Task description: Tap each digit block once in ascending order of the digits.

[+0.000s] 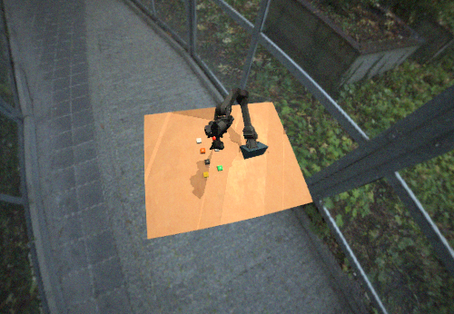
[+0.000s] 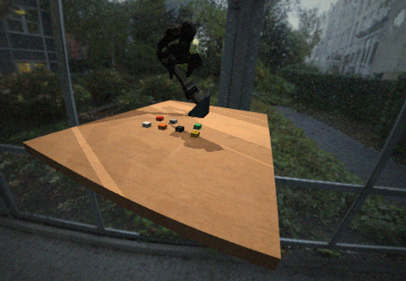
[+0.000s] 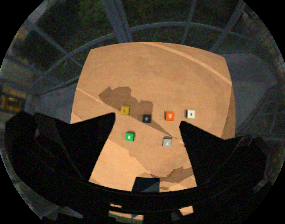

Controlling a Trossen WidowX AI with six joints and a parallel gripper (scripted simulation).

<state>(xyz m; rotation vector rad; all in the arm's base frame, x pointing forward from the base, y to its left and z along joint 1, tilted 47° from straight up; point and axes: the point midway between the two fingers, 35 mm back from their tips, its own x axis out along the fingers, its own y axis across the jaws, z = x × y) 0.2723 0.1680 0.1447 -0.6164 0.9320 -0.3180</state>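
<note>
The green block lies 70 mm behind my gripper tip, 80 mm to the left of it and 230 mm below it. Also, from my gripper tip: black block: 10 mm ahead, 20 mm to the left, 230 mm below; then grey block: 80 mm behind, 70 mm to the right, 230 mm below; then orange block: 30 mm ahead, 70 mm to the right, 230 mm below.
</note>
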